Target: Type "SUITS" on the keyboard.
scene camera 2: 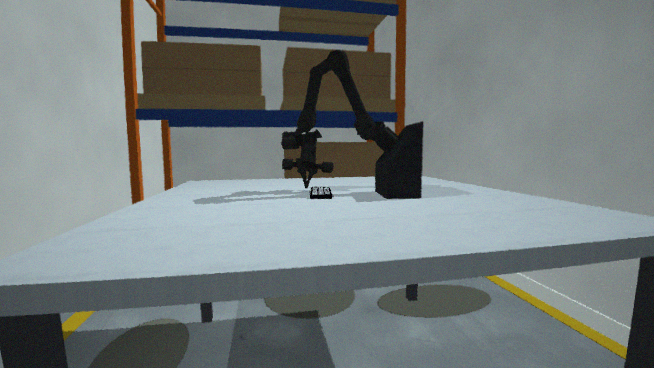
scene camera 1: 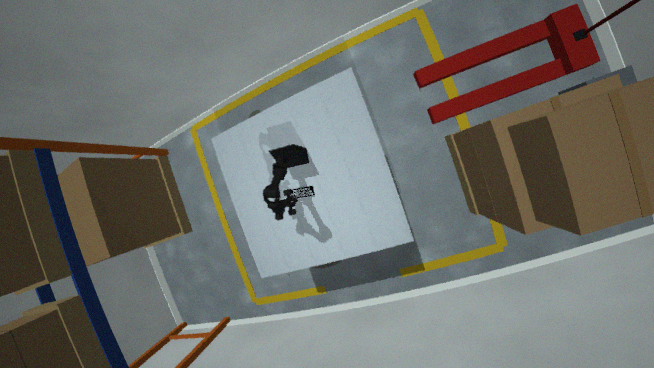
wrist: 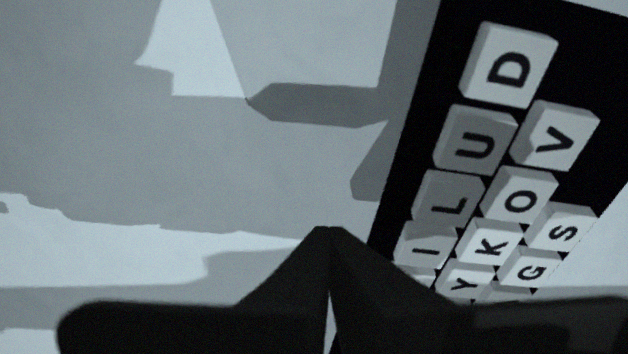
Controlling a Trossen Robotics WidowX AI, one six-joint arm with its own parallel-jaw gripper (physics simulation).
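Places are measured from the arm's base along level axes (x ahead, y left, z up), in centimetres.
Where they show: gripper, fingertip midpoint: [scene camera 2: 306,188] [scene camera 1: 297,200] [wrist: 327,239]; arm's base, origin of the base link: [scene camera 2: 393,144] [scene camera 1: 281,158].
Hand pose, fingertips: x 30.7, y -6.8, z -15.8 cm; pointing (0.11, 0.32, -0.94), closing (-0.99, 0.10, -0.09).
Each offset is from my fingertips to the top centre of the thing. Level surfaces: height alone.
The black keyboard {dy +4.0, dx -4.6, dz +0.0 cm} [scene camera 1: 303,192] [scene camera 2: 320,193] [wrist: 590,62] lies flat on the white table {dz -1.7 cm} [scene camera 1: 360,150] [scene camera 2: 320,240], with pale lettered keys. In the wrist view the U key {dy -3.5, dx -3.9, dz +0.0 cm} [wrist: 476,145] is shaded, the I key {dy +0.6, dx -3.2, dz +0.0 cm} [wrist: 425,251] is close to the right finger, and the S key {dy -0.2, dx -7.5, dz +0.0 cm} [wrist: 563,231] is in the far right row. The T key does not show there; the fingers hide the keyboard's lower part. My gripper [scene camera 2: 306,187] [wrist: 327,239] is shut and empty, pointing down. Its tips appear a little above the table, left of the keyboard in the second scene and wrist views.
The arm's black base [scene camera 1: 292,155] [scene camera 2: 400,167] stands on the table near the keyboard. Around the table are a blue and orange rack [scene camera 1: 55,200] [scene camera 2: 131,100], large cardboard boxes [scene camera 1: 575,165] [scene camera 2: 200,70] and a red pallet jack [scene camera 1: 575,40]. Arm shadows cross the table.
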